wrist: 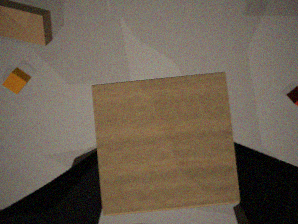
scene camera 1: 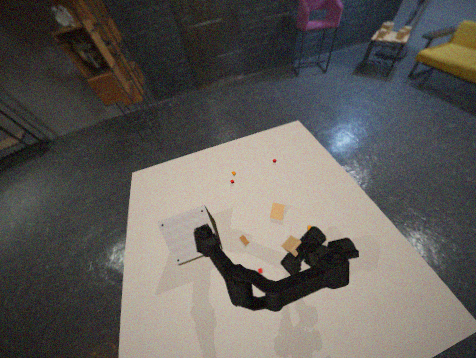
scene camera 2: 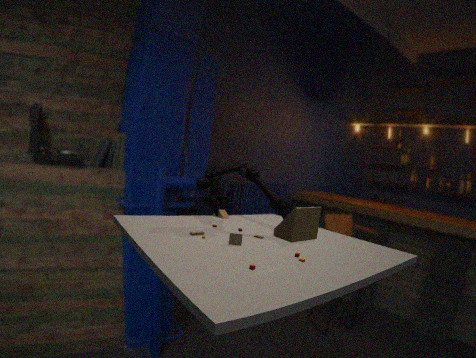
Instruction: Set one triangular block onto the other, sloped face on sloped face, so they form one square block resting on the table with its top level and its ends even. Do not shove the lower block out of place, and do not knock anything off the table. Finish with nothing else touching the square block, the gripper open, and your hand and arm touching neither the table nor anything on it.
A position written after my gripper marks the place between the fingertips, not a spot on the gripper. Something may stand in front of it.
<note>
My gripper (scene camera 1: 294, 247) holds a tan triangular block (wrist: 167, 143).
My gripper is seen too in the wrist view (wrist: 163, 149).
</note>
